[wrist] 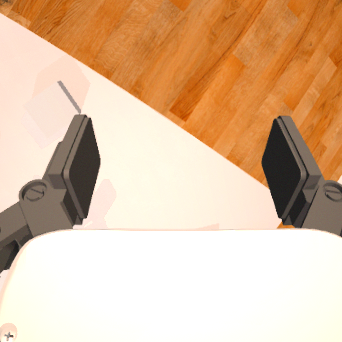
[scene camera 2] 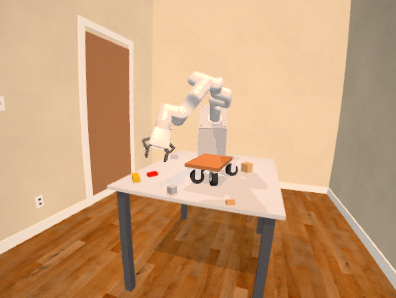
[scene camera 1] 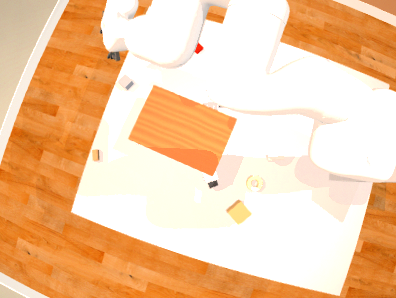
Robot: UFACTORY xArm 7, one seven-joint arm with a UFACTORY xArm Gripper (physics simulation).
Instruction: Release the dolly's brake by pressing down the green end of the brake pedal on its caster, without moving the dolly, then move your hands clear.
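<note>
The dolly (scene camera 1: pixel 182 125) (scene camera 2: pixel 210 161) has a flat orange deck and stands upright on black-wheeled casters. In scene camera 2, casters show at the left (scene camera 2: pixel 197 176), at the front (scene camera 2: pixel 213 178) and at the right (scene camera 2: pixel 231 170). Part of a black caster (scene camera 1: pixel 212 183) shows past the deck's lower edge in scene camera 1. The brake pedal and its green end cannot be made out in any view. My gripper (scene camera 1: pixel 108 44) (scene camera 2: pixel 156 158) (wrist: pixel 181 137) is open and empty. It hangs above the table's edge, to the left of the dolly in scene camera 2, apart from it.
On the white table (scene camera 1: pixel 295 250) (scene camera 2: pixel 255 202) lie a red block (scene camera 1: pixel 198 48) (scene camera 2: pixel 152 174), a yellow block (scene camera 2: pixel 136 177), a grey cube (scene camera 1: pixel 126 82) (scene camera 2: pixel 172 190), a small orange block (scene camera 1: pixel 95 155) (scene camera 2: pixel 230 202), a tan cube (scene camera 1: pixel 239 212) (scene camera 2: pixel 247 167) and a ring (scene camera 1: pixel 248 183). My arm spans the table's upper part in scene camera 1.
</note>
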